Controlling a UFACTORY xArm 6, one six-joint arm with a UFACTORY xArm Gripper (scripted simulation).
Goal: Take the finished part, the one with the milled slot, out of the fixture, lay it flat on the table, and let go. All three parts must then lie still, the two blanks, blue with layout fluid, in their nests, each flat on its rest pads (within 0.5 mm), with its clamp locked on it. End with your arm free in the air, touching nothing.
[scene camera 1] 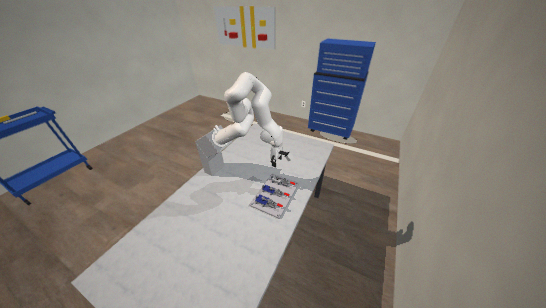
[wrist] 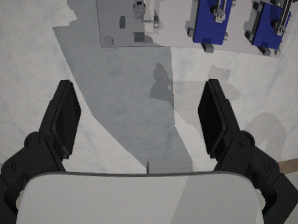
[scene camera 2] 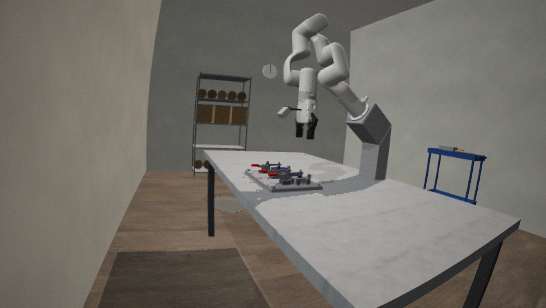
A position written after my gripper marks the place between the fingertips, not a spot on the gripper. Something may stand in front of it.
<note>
I see my gripper (wrist: 138,94) and a grey fixture plate (scene camera 1: 290,189).
</note>
